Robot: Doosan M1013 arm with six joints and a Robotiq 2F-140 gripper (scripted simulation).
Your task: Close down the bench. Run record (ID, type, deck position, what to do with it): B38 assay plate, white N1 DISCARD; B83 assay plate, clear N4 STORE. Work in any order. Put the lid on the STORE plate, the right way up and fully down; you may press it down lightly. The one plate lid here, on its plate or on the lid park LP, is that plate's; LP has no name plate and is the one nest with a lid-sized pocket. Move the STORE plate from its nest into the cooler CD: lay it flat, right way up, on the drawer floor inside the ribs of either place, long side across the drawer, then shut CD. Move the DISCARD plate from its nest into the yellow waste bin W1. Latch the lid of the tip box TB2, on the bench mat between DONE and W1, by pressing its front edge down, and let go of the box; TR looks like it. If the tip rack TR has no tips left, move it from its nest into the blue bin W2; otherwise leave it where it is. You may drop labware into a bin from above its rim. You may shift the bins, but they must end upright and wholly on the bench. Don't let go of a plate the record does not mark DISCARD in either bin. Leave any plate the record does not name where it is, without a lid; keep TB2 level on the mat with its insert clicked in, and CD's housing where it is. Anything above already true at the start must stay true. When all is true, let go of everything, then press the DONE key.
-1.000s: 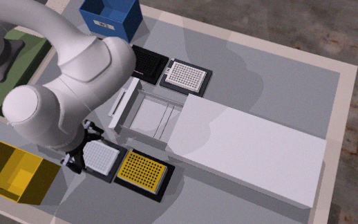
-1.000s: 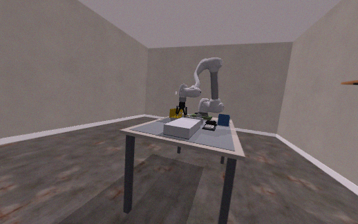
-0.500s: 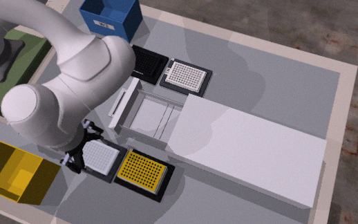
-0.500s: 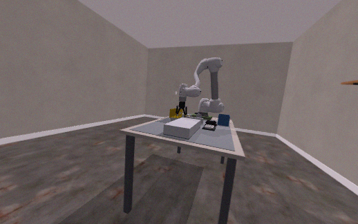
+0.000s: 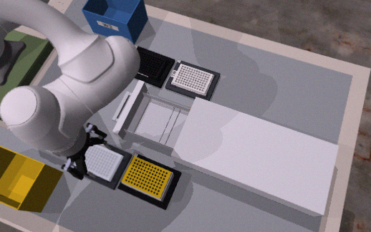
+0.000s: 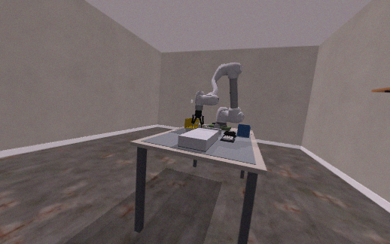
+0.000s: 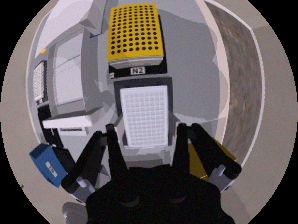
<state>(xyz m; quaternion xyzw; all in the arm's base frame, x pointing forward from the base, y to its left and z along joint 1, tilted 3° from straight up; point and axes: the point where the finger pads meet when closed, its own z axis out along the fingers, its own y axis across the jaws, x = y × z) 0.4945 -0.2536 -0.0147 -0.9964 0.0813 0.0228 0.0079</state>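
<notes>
Right now my hand is 170 mm to the right of the cooler drawer, 160 mm short of it and 20 mm above it. Round my hand: yellow tip rack (160 mm ahead, 20 mm to the right, 10 mm above); flat grey lid (10 mm below); clear assay plate (20 mm below).
</notes>
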